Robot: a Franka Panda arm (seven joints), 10 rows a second.
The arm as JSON. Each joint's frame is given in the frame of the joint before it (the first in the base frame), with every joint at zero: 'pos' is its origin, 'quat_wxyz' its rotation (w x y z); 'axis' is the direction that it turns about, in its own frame. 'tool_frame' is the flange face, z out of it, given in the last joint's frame.
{
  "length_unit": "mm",
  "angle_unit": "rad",
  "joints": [
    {
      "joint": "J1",
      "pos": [
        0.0,
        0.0,
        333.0
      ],
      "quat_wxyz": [
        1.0,
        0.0,
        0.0,
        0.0
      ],
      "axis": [
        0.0,
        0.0,
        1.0
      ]
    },
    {
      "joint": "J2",
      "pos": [
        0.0,
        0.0,
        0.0
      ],
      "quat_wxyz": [
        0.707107,
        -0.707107,
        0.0,
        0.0
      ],
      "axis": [
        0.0,
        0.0,
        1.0
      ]
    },
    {
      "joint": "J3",
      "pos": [
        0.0,
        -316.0,
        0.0
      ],
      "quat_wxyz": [
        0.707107,
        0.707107,
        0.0,
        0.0
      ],
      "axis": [
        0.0,
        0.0,
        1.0
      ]
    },
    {
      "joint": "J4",
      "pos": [
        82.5,
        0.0,
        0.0
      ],
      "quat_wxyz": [
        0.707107,
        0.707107,
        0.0,
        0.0
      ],
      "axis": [
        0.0,
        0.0,
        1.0
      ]
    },
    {
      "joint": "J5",
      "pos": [
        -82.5,
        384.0,
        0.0
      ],
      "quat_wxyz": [
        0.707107,
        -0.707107,
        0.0,
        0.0
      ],
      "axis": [
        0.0,
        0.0,
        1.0
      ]
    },
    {
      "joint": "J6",
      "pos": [
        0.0,
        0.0,
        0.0
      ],
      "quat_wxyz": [
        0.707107,
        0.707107,
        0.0,
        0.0
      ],
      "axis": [
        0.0,
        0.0,
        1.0
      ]
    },
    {
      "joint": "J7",
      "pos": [
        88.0,
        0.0,
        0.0
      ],
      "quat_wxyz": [
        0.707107,
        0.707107,
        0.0,
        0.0
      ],
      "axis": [
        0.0,
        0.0,
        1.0
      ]
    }
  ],
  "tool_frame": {
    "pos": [
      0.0,
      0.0,
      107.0
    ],
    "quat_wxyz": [
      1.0,
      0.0,
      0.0,
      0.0
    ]
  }
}
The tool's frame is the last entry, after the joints.
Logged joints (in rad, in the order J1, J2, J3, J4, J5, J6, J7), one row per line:
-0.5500, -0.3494, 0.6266, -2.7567, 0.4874, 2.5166, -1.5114
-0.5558, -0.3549, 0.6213, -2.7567, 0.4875, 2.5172, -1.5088
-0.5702, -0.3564, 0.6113, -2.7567, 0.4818, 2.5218, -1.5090
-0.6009, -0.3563, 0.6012, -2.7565, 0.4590, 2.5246, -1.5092
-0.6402, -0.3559, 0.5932, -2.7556, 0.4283, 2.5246, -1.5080
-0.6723, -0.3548, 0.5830, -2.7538, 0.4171, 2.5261, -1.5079
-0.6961, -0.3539, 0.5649, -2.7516, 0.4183, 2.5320, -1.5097
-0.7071, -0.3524, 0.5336, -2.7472, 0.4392, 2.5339, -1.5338
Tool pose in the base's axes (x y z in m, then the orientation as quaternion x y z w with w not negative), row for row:
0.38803, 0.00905, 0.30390, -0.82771, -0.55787, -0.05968, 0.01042
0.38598, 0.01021, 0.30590, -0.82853, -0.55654, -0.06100, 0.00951
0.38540, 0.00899, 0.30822, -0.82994, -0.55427, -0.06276, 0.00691
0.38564, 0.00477, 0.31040, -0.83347, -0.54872, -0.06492, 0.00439
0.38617, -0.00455, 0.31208, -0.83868, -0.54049, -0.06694, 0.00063
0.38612, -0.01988, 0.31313, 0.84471, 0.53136, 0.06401, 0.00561
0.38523, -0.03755, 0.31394, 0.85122, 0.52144, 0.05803, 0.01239
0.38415, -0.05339, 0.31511, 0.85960, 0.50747, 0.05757, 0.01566
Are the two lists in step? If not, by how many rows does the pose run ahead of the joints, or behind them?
The pose runs 2 rows behind the joints: the pose in row i belongs to the joints in row i - 2.
